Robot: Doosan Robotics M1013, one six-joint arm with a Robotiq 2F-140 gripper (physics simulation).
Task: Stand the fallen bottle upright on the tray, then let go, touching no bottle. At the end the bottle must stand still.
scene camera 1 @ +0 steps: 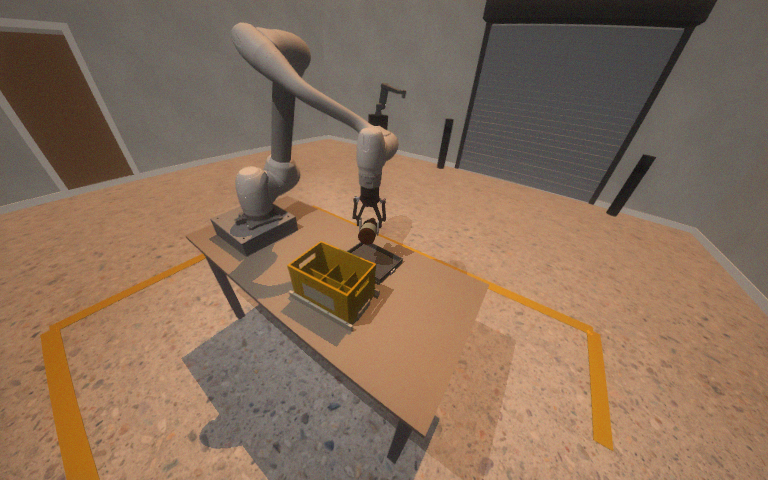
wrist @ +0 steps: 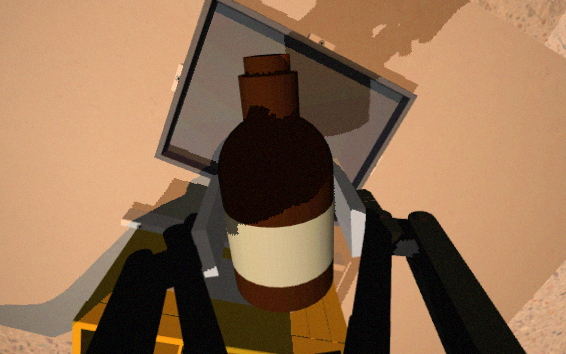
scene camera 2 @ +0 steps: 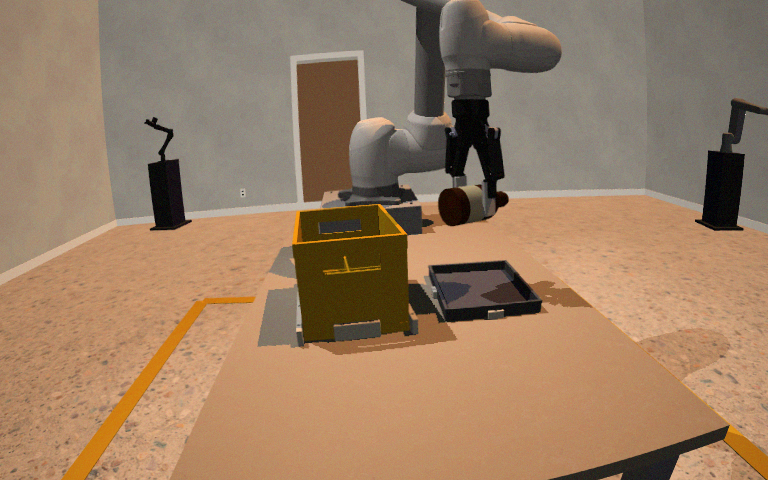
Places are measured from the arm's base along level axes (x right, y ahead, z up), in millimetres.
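Where they show: gripper, between the fingertips: (scene camera 2: 474,212); arm's base, origin of its link: (scene camera 1: 260,217) (scene camera 2: 376,198).
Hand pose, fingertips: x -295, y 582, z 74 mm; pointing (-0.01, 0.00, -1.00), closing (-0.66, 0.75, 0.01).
Each offset is from my fingertips to the top centre of the thing. Level surfaces: height alone.
A brown bottle @(dx -9, dy -7, dz +55 mm) (scene camera 1: 367,234) (scene camera 2: 454,206) (wrist: 280,255) with a cream label lies roughly level in the air, its neck pointing right and away in the scene camera 2 view. My gripper (scene camera 1: 368,226) (scene camera 2: 474,195) (wrist: 277,185) is shut on its body, with one finger pad on each side around the label and shoulder. The dark square tray @(dx -14, dy +8, dz -145 mm) (scene camera 1: 390,270) (scene camera 2: 464,313) (wrist: 174,115) stands on the table below, well apart from the bottle, and shadows fall on its floor. In the wrist view the bottle hides part of the tray.
A yellow crate @(dx +251, dy +80, dz +4 mm) (scene camera 1: 331,283) (scene camera 2: 351,294) (wrist: 255,325) with dividers stands beside the tray on the table @(dz -171 mm) (scene camera 1: 436,339) (scene camera 2: 396,407), higher than the tray walls. Small light brackets sit around both. The arm's base block (scene camera 1: 254,234) stands at the table's far end.
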